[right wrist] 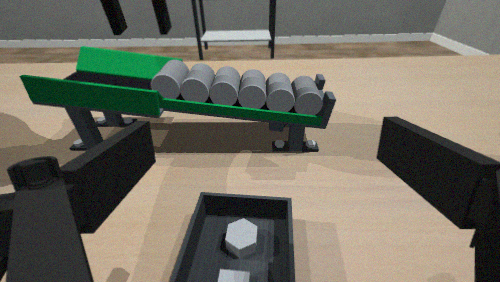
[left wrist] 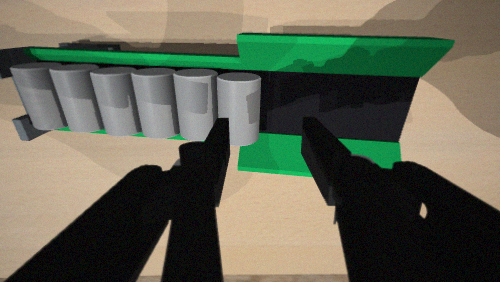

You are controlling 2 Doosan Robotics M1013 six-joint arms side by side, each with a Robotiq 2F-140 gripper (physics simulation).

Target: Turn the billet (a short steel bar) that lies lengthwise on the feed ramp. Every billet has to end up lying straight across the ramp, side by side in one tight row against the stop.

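Places are measured from the left arm's base along level axes (x right, y back, z down), in millimetres.
Pixels of known places: left gripper, between the fingertips: [right wrist: 143,30] [left wrist: 265,136]; right gripper, between the fingertips: [right wrist: 265,140].
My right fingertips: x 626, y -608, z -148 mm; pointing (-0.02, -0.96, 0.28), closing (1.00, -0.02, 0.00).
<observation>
Behind a point stands the place of what it marks.
Several grey steel billets lie straight across the green-walled feed ramp [left wrist: 345,55] {x 407, y -778, z -111 mm} [right wrist: 90,95] {x 412, y -764, z -104 mm}, side by side in one row down to the dark stop [left wrist: 25,128] {x 716, y -856, z -88 mm} [right wrist: 327,110] {x 716, y -781, z -72 mm}. The uppermost billet [left wrist: 239,100] {x 494, y -814, z -118 mm} [right wrist: 167,85] {x 499, y -798, z -102 mm} lies across at the end of the raised side walls and appears to touch its neighbour [left wrist: 196,102] {x 532, y -818, z -113 mm} [right wrist: 197,86] {x 540, y -796, z -102 mm}. No billet shows lengthwise. My left gripper [left wrist: 265,136] {x 474, y -825, z -166 mm} [right wrist: 143,30] {x 474, y -825, z -166 mm} is open and empty above the ramp; one finger overlaps the uppermost billet in the left wrist view. My right gripper [right wrist: 265,140] {x 626, y -608, z -148 mm} is open and empty, in front of the ramp.
A dark tray [right wrist: 291,240] {x 651, y -611, z -35 mm} with a light hexagonal piece [right wrist: 241,236] {x 605, y -624, z -20 mm} and another light piece [right wrist: 233,275] {x 601, y -583, z -29 mm} lies below my right gripper. The ramp stands on dark legs bolted to the wooden table. A shelf rack [right wrist: 272,30] stands behind the table near the wall.
</observation>
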